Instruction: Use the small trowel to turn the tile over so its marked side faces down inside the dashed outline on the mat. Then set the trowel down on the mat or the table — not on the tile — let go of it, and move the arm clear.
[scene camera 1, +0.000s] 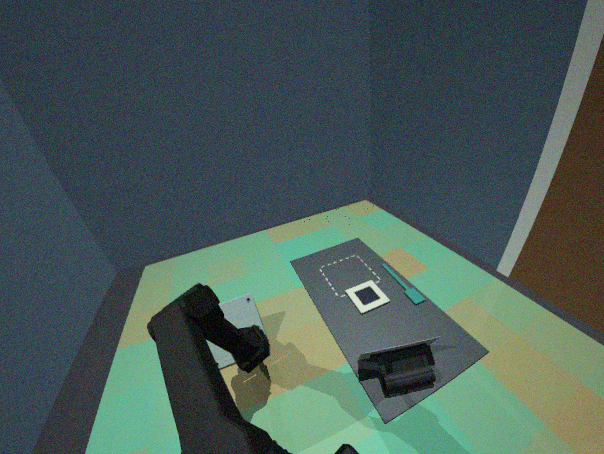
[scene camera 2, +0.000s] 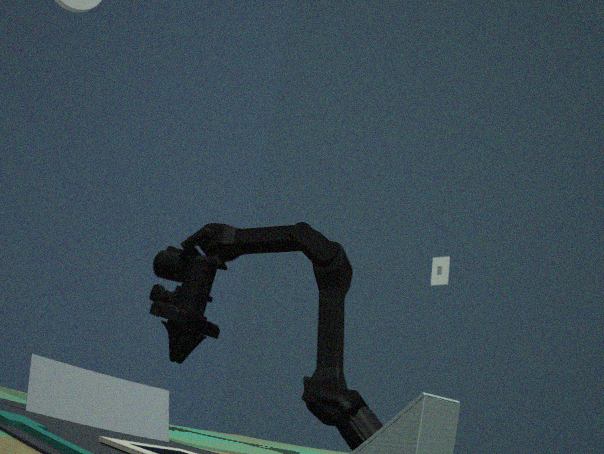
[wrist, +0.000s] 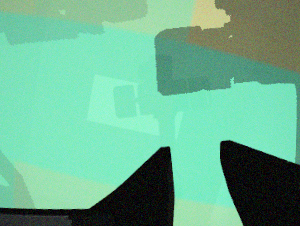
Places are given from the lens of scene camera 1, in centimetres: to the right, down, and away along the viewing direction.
tile (scene camera 1: 367, 296): 22, 23, 73
